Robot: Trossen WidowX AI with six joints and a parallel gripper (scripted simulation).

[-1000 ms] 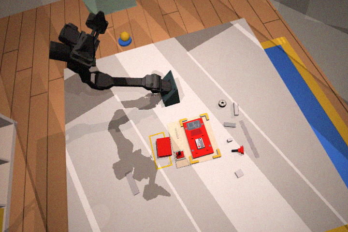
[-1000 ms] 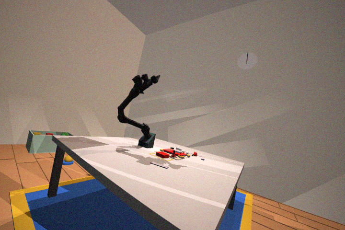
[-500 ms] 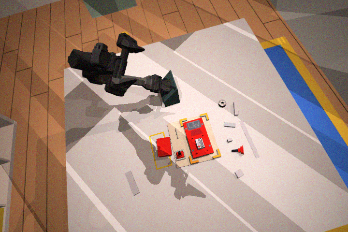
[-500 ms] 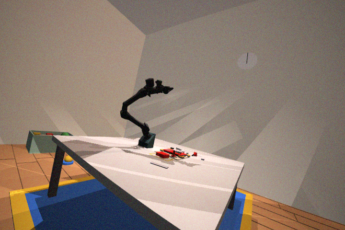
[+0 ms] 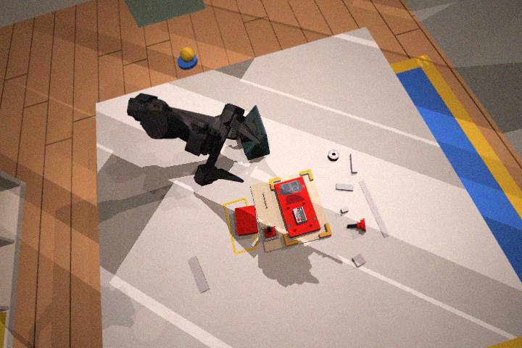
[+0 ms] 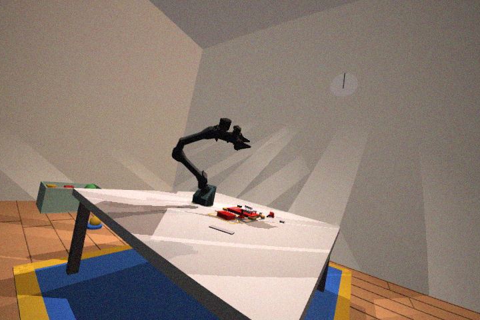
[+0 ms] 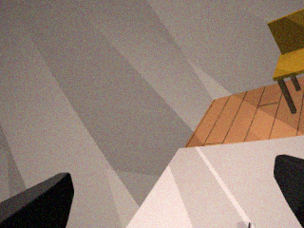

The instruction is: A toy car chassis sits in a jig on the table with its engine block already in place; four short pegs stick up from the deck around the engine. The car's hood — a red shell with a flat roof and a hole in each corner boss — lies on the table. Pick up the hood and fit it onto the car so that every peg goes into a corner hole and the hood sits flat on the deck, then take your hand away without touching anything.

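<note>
Right now the red hood is 45 cm below my gripper tip, 8 cm to the right of it and 2 cm behind it. The rest, counted from my gripper tip: grey bar 46 cm below, 36 cm to the left, 3 cm ahead; engine block 44 cm below, 11 cm to the left, 1 cm ahead.
</note>
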